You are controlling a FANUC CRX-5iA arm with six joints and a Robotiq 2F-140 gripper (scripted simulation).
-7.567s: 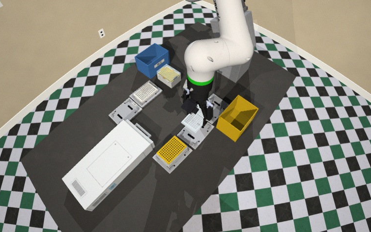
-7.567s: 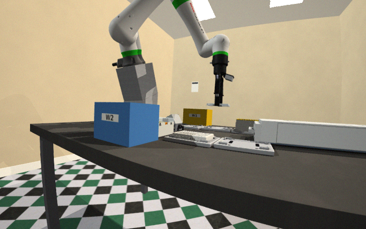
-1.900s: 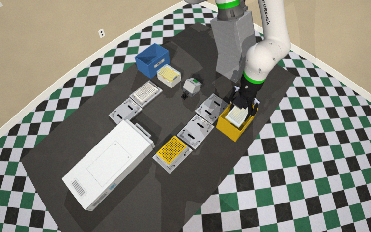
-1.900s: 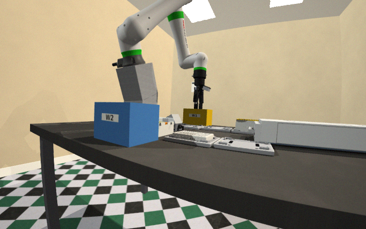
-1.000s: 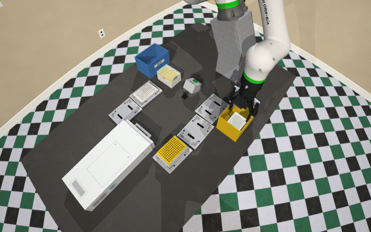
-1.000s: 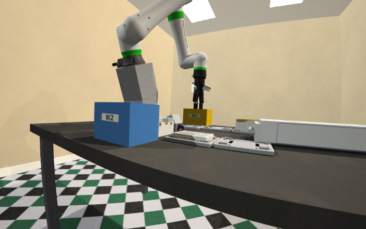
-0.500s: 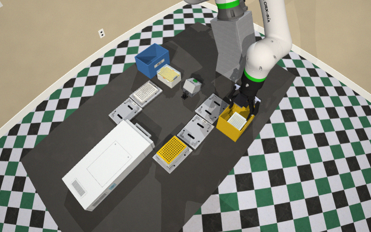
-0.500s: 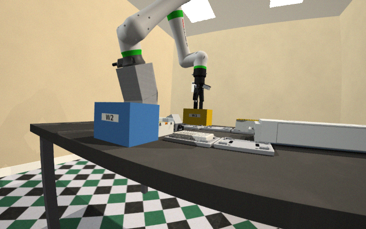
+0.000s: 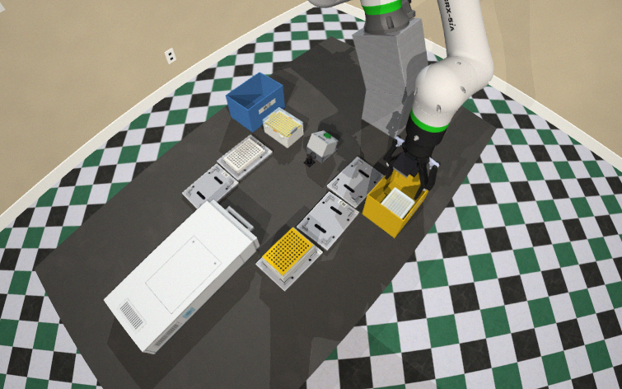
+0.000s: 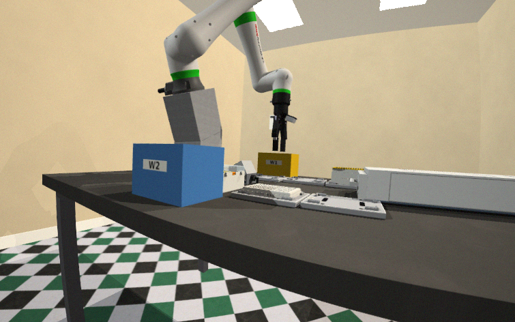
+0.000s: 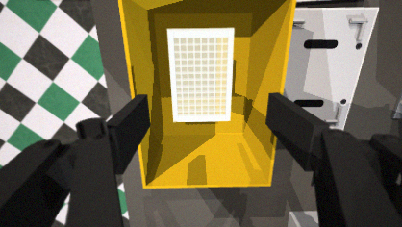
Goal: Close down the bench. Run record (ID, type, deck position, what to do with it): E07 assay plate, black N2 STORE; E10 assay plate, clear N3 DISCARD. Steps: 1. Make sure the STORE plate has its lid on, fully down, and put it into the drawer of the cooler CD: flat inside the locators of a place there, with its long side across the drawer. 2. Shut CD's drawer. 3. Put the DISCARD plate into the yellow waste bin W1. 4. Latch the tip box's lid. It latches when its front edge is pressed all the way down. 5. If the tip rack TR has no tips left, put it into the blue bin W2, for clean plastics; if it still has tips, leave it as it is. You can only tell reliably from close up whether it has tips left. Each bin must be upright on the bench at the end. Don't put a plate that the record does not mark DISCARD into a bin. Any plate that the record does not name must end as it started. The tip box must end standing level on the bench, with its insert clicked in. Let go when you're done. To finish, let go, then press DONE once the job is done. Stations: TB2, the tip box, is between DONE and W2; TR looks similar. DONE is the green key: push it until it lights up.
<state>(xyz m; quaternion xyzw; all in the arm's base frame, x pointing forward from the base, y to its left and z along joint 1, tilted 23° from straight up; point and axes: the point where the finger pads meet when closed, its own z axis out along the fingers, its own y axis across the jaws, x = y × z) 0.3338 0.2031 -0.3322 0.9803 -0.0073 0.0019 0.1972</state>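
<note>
The yellow tip rack TR is 34 cm ahead of my hand, 14 cm to the right of it and 10 cm below it. Also, from my hand: yellow bin W1 (12 cm below); DONE key box (3 cm behind, 32 cm to the right, 10 cm below); nest N3 (18 cm ahead, 13 cm to the right, 15 cm below).
</note>
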